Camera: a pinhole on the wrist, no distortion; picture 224 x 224 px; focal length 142.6 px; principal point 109.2 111.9 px. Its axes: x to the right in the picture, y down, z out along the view. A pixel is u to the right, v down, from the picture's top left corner.
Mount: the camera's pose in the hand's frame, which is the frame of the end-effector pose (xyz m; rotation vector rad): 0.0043 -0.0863 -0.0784 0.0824 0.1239 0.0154
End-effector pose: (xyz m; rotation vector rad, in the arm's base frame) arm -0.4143 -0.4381 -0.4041 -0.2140 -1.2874 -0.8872
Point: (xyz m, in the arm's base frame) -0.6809 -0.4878 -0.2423
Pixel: 163.1 89.4
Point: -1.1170 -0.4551 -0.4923
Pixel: 69.7 18.6
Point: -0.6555 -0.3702 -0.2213
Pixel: 141.2 134.1
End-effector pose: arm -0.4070 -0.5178 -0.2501 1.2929 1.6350 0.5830
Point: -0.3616 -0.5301 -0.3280
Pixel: 104.6 162.0
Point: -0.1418 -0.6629 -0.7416
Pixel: 102.1 65.5
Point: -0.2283 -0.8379 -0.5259
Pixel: 19.6 68.8
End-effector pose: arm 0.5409 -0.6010 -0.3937 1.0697 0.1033 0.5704
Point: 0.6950 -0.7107 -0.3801
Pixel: 138.2 122.3
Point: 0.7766 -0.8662 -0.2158
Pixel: 122.9 139.4
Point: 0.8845 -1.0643 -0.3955
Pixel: 106.1 71.7
